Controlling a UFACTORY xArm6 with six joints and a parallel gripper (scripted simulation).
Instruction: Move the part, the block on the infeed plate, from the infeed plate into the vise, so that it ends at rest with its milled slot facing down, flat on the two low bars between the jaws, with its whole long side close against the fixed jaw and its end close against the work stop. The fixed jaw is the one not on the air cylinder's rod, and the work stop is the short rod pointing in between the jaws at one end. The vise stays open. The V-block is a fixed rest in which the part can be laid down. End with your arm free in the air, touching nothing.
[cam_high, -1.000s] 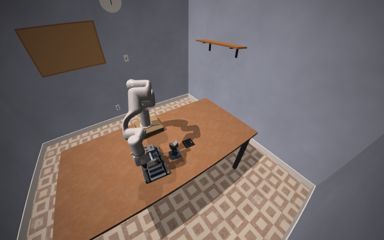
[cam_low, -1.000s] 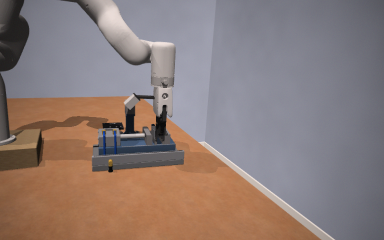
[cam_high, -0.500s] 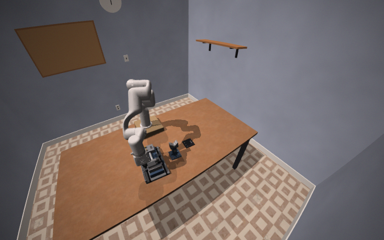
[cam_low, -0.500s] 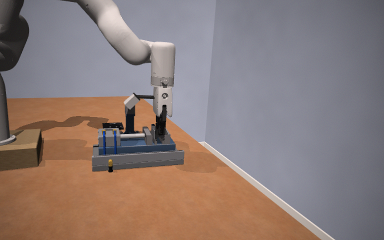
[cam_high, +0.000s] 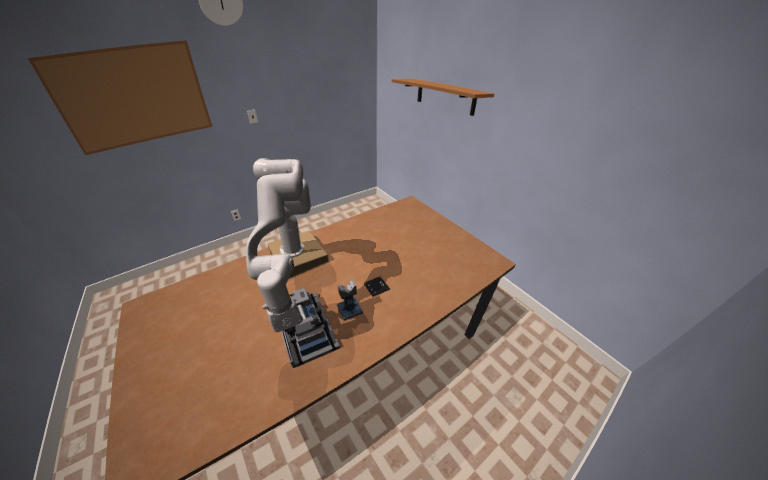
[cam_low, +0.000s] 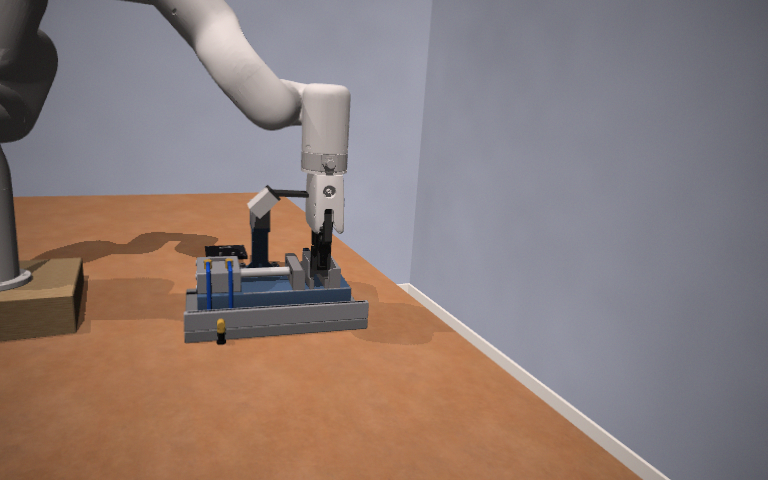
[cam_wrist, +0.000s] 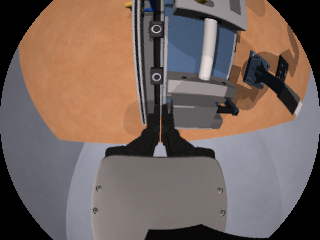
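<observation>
Now: the part 4 cm to the left of my hand and 3 cm below it. Round my hand: moving jaw: 3 cm behind, 6 cm to the left, 4 cm below; then black work stop: 1 cm ahead, 10 cm to the left, 3 cm below; then fixed jaw: 3 cm ahead, 5 cm to the left, 4 cm below.
</observation>
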